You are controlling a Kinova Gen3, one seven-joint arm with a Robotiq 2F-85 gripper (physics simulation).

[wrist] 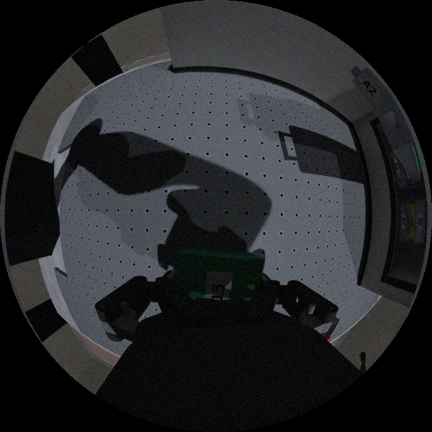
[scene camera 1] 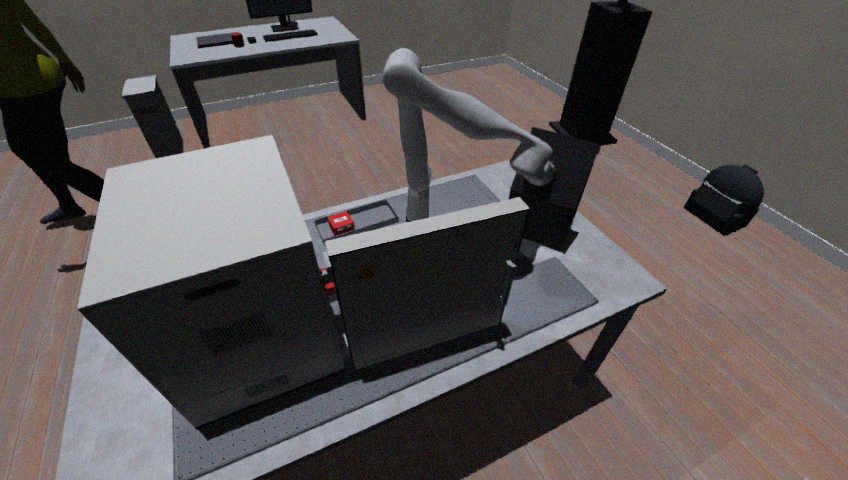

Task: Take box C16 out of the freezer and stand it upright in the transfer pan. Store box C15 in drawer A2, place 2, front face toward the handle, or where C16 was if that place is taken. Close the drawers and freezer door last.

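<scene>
My gripper (wrist: 216, 276) is shut on green box C15 (wrist: 242, 270), whose label reads 15, above the perforated board (wrist: 300, 205). In the scene view the gripper is not clear against the dark tower. Drawer A2 (wrist: 369, 88) shows its labelled front at the upper right of the wrist view; how far it is pulled out is hard to tell, and its places are not readable. The freezer (scene camera 1: 196, 214) has its door (scene camera 1: 428, 291) (wrist: 250, 35) open. A red box (scene camera 1: 340, 221) stands in the grey transfer pan (scene camera 1: 393, 210); its label is too small to read.
Red items (scene camera 1: 330, 289) show in the gap between freezer and door. Yellow and white boxes (wrist: 412, 220) are inside the freezer. A black tower (scene camera 1: 556, 184) stands beyond the door's free edge. A person (scene camera 1: 35, 113) is at the far left near a desk (scene camera 1: 327, 35).
</scene>
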